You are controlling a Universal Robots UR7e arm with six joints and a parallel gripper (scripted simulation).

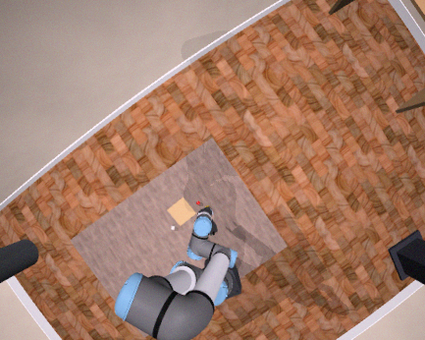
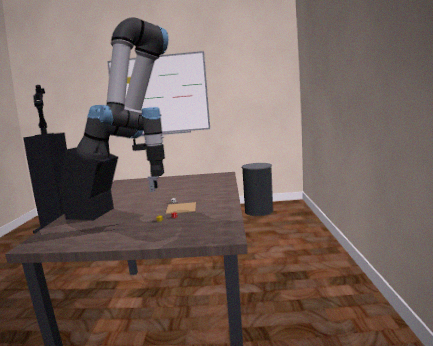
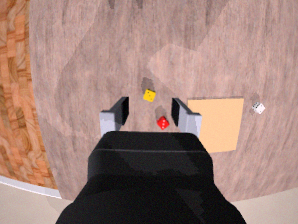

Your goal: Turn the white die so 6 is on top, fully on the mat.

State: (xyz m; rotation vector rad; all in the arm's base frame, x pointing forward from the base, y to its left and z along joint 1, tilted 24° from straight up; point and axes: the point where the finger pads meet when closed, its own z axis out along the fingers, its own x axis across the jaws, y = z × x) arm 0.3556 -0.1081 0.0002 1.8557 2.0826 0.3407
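Right now my hand is 1 cm short of the yellow die and 15 cm above it. Also, from my hand: white die: 27 cm to the left, 15 cm below; red die: 7 cm ahead, 4 cm to the left, 15 cm below; tan mat: 7 cm ahead, 17 cm to the left, 16 cm below.
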